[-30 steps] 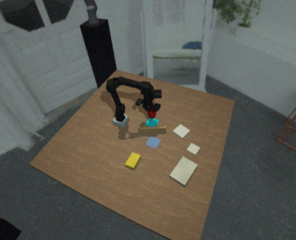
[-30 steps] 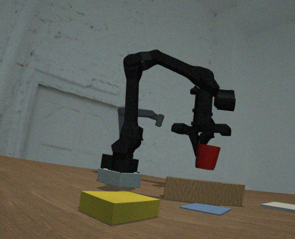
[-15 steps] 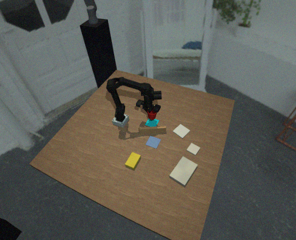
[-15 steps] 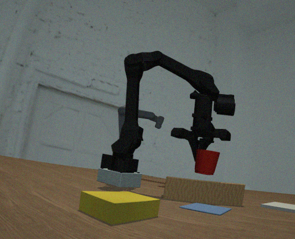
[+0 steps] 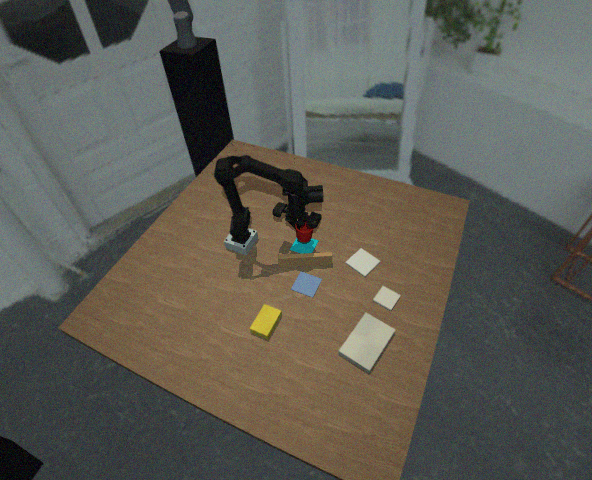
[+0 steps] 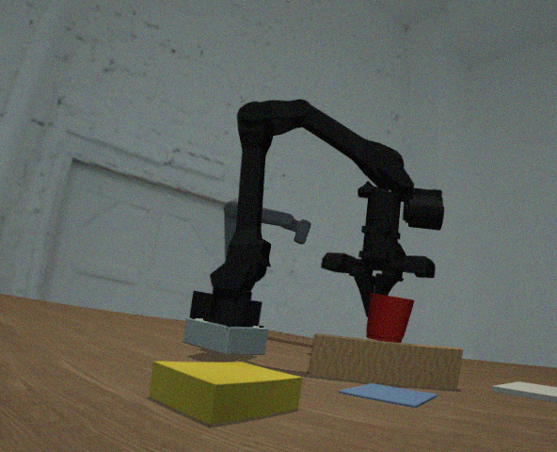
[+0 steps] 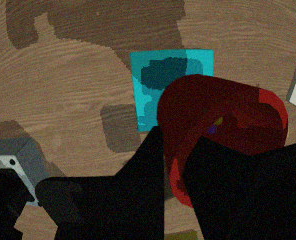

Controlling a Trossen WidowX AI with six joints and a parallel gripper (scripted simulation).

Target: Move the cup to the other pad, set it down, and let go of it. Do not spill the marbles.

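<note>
My gripper tip is now 10 cm above the cyan pad and 3 cm short of it. Also, from my gripper tip: yellow block (39 cm to the right, 8 cm below, 4 cm ahead); cup (3 cm ahead); wooden bar (9 cm to the right, 7 cm below, 7 cm ahead).
</note>
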